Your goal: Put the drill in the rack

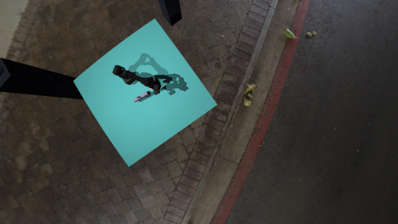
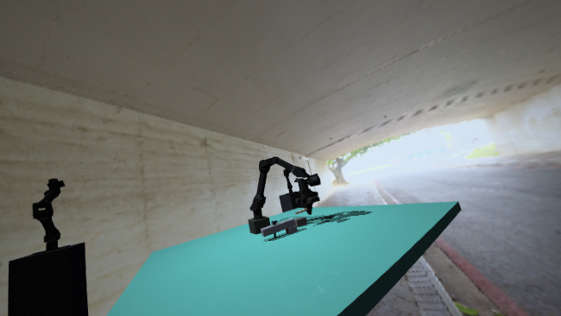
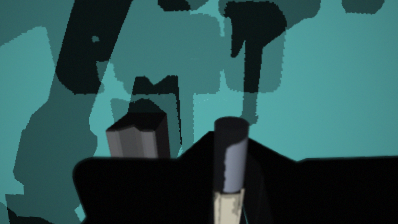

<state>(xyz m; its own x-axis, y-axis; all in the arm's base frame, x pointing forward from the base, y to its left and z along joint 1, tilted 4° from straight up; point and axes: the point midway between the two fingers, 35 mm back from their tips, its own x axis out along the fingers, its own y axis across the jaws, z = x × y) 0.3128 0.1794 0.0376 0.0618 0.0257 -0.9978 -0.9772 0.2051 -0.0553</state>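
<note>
Right now my gripper tip is 40 mm to the left of the drill, 30 mm below it and 10 mm past it. The rest, counted from my gripper tip: small block 80 mm behind, 40 mm below, 20 mm to the right; long grey fixture 200 mm to the right, 30 mm behind, 20 mm below.
</note>
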